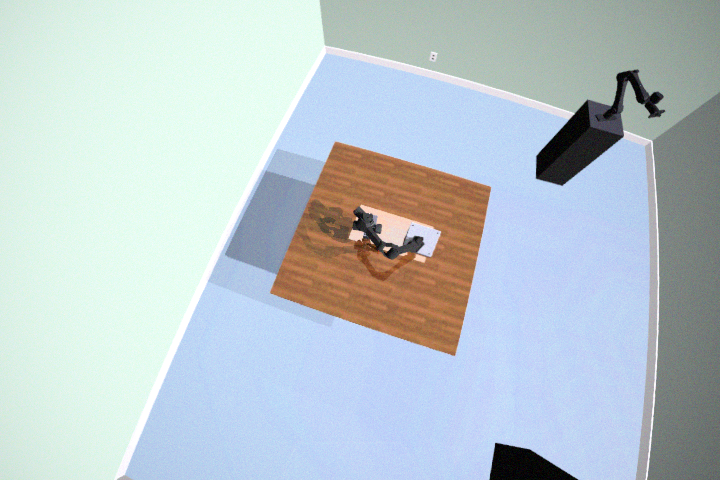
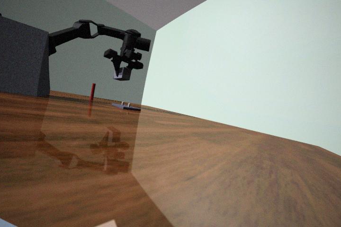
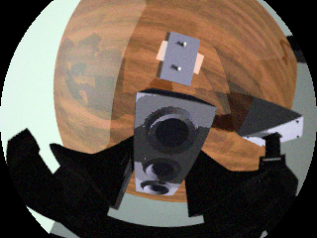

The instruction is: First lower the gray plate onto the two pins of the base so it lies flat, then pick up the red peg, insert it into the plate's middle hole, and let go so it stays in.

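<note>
The base is 120 mm to the right of my gripper tip, 120 mm below it and 10 mm behind it. From my gripper tip the other things lie so: red peg 100 mm behind, 90 mm below, 70 mm to the left; then gray plate 30 mm above.
</note>
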